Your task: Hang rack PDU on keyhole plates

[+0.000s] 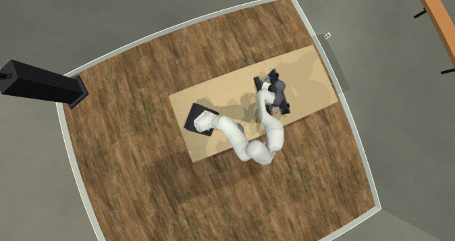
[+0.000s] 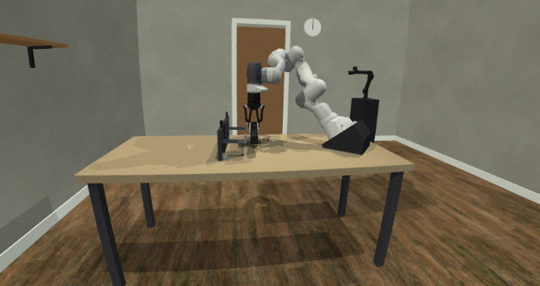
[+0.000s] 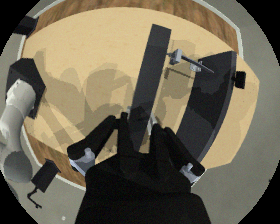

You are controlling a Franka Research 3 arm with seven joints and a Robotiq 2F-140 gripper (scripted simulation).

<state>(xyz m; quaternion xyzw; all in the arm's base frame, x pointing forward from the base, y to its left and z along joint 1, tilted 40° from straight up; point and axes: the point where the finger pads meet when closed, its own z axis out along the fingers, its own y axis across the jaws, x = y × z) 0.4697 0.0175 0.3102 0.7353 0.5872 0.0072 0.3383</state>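
Right now the rack PDU is 2 cm below my hand, 2 cm ahead of it and 1 cm to the right of it. The rest, counted from my hand: stand 17 cm ahead, 6 cm to the right, 5 cm below.
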